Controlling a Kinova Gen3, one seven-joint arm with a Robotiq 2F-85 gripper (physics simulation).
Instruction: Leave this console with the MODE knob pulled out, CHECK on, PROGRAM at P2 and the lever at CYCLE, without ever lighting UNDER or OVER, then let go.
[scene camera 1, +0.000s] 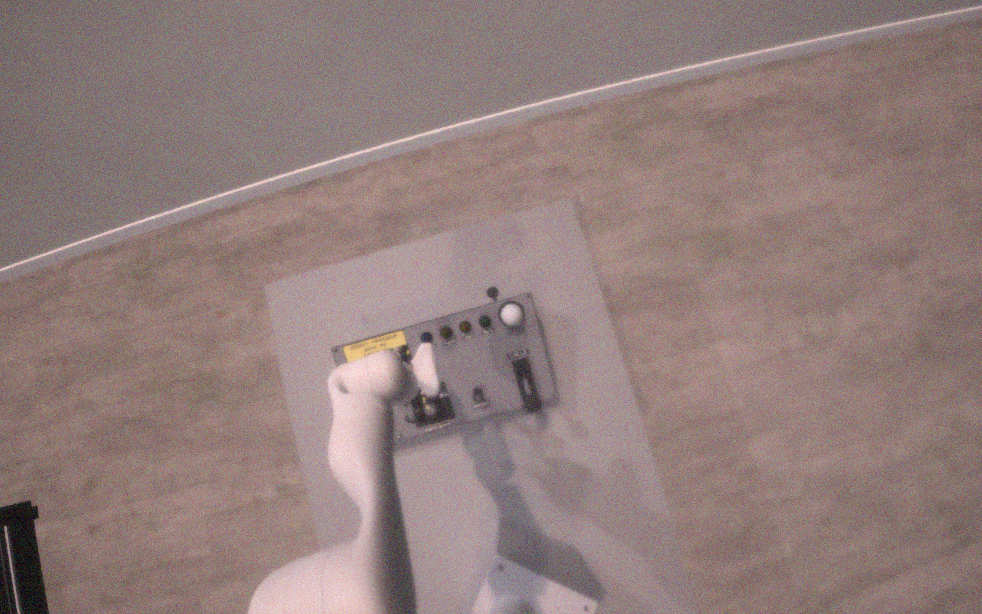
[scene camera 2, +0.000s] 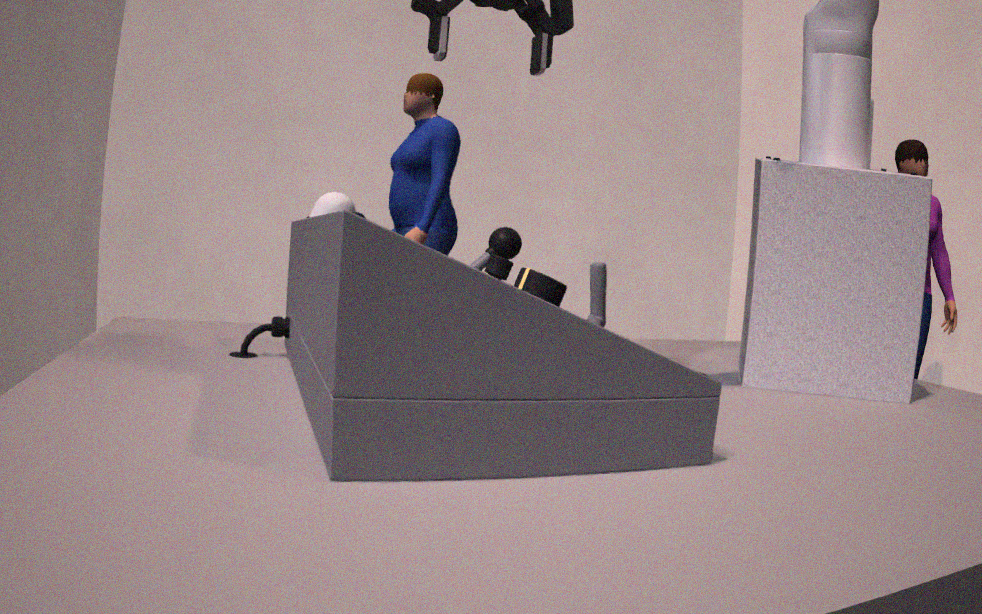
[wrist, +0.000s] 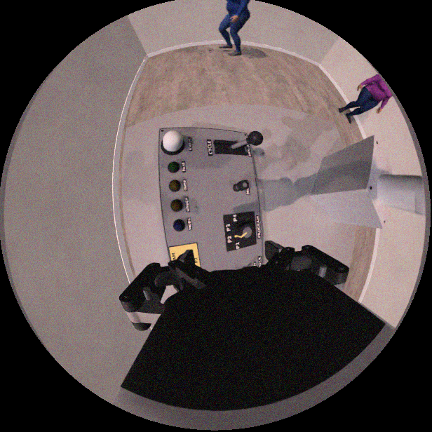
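The grey sloped console (scene camera 1: 463, 369) (scene camera 2: 506, 347) (wrist: 210, 175) stands below my gripper (scene camera 2: 489, 54) (wrist: 229, 253), which is open and empty, high above the panel. The black lever ball (scene camera 2: 504, 242) (wrist: 255, 138) is at the slot end away from CYCLE. The MODE knob (scene camera 1: 477, 396) (wrist: 241, 186) stands up from the panel; whether it is pulled out is unclear. The PROGRAM knob (scene camera 2: 540, 286) (wrist: 245, 232) has its yellow pointer apparently toward P2. The CHECK toggle (scene camera 2: 597, 289) is mostly hidden behind the gripper in the wrist view. The two amber lamps (wrist: 174, 185) (wrist: 176, 205) look dark.
A green lamp (wrist: 173, 166), a blue lamp (wrist: 179, 225) and a white dome (scene camera 1: 511, 314) (scene camera 2: 333, 204) (wrist: 173, 141) line the panel's back. A yellow card (scene camera 1: 375, 346) (wrist: 185, 252) is partly covered. The robot's pedestal (scene camera 2: 832, 282) and two people (scene camera 2: 423, 173) (wrist: 372, 92) stand beyond.
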